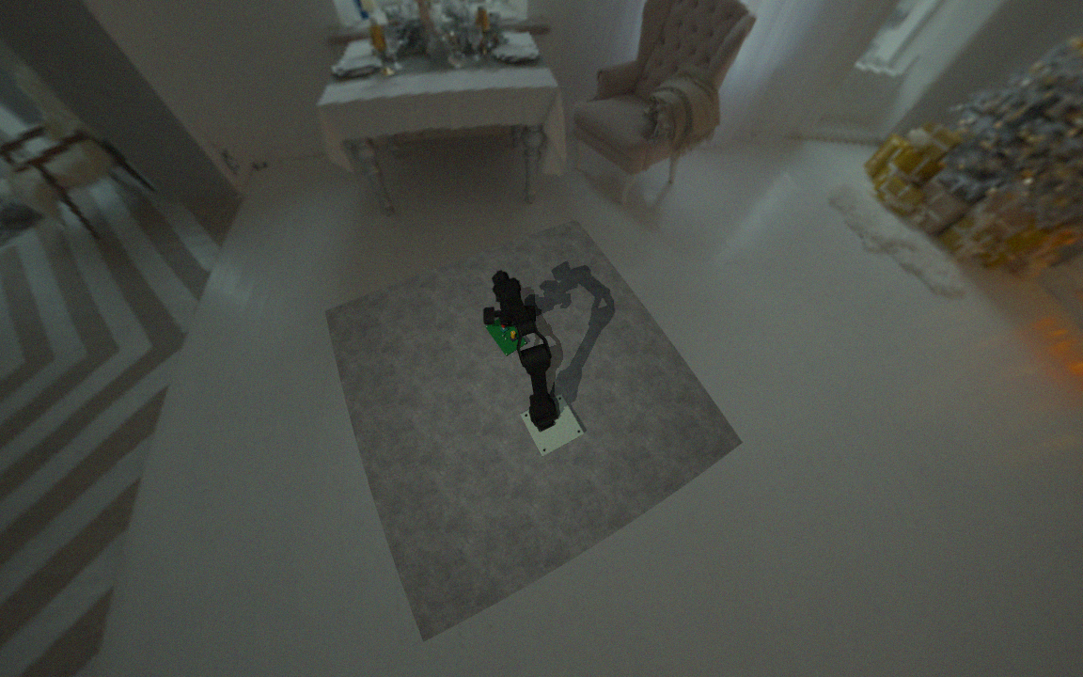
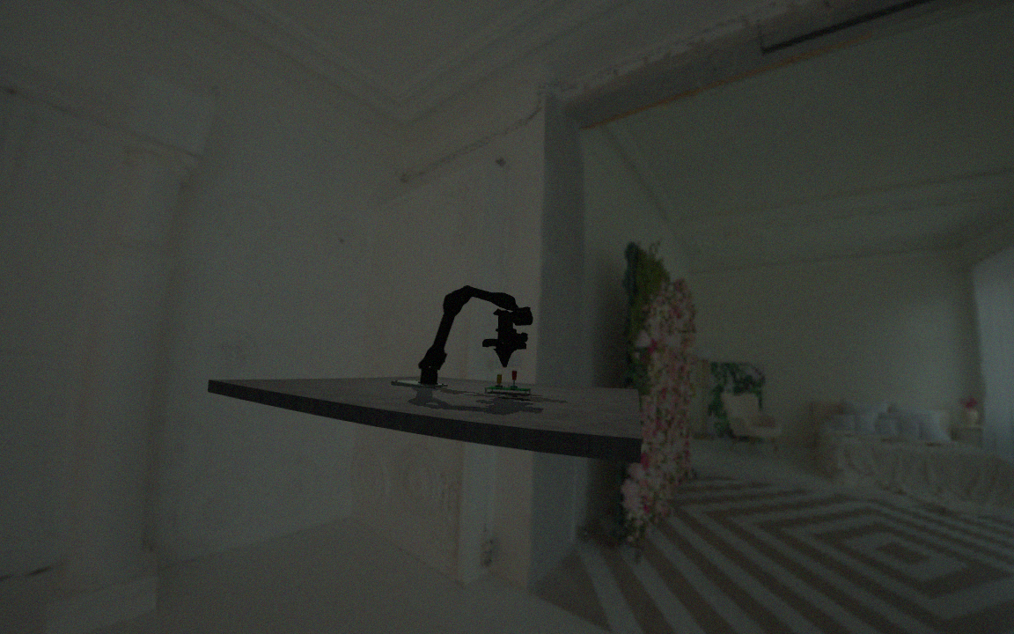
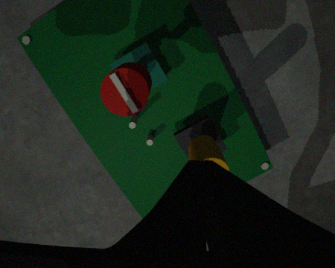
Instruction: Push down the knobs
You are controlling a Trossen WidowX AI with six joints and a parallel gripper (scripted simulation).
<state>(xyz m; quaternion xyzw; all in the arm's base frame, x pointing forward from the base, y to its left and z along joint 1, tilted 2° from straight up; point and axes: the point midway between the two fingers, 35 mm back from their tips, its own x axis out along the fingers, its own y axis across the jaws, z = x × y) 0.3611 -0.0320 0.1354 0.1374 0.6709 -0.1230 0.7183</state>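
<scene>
Now: the yellow knob 40 mm below my gripper tip and 20 mm behind it.
</scene>
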